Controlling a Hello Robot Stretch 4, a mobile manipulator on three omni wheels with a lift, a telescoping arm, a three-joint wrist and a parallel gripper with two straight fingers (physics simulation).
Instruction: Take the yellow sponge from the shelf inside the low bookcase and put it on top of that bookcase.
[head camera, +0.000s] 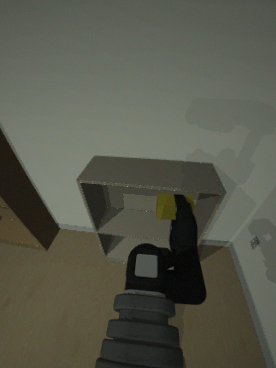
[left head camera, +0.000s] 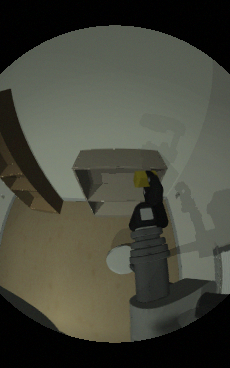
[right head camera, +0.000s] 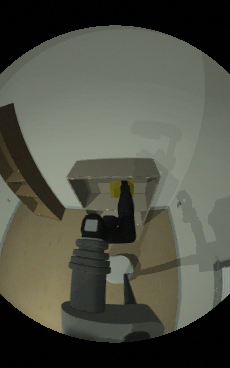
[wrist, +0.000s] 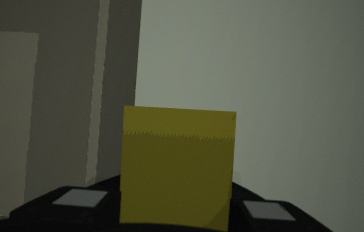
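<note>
The yellow sponge is held between the two fingers of my gripper, which is shut on it. In the head views the sponge and fingers overlap the right part of the upper opening of the low grey-brown bookcase, just below its top front edge. In the wrist view part of the bookcase shows on the left, behind the sponge. The exact gap between sponge and bookcase cannot be told.
A brown shelf unit stands to the left. The pale wall is behind the low bookcase, and another wall is at the right. My arm reaches up from below. A white round base part shows beside it.
</note>
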